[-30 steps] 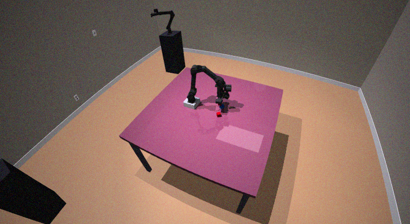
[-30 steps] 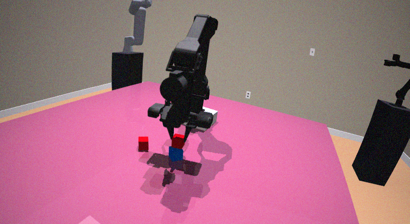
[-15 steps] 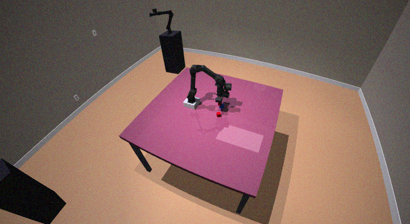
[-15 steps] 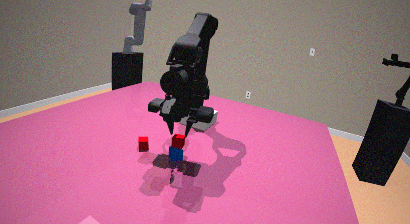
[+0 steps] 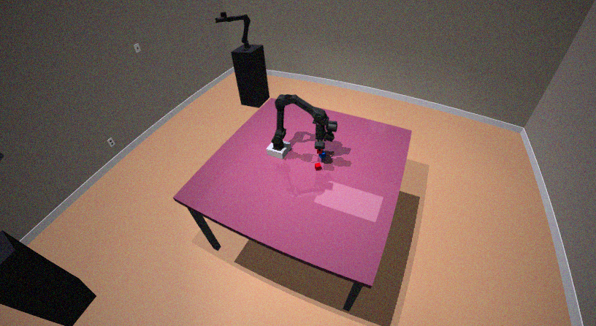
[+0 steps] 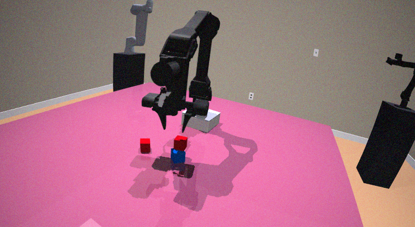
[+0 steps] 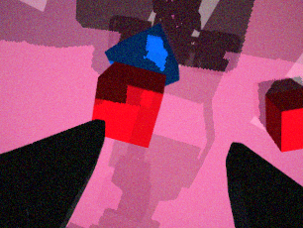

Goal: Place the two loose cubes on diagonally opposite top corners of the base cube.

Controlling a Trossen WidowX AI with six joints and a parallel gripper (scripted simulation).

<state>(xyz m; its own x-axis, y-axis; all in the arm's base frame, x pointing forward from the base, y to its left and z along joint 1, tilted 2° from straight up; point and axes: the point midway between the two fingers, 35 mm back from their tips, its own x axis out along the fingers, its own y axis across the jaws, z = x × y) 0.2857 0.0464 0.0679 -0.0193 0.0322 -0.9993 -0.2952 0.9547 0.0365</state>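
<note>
Right now the blue cube is 70 mm below my gripper tip, 20 mm to the left of it and 10 mm ahead of it.
</note>
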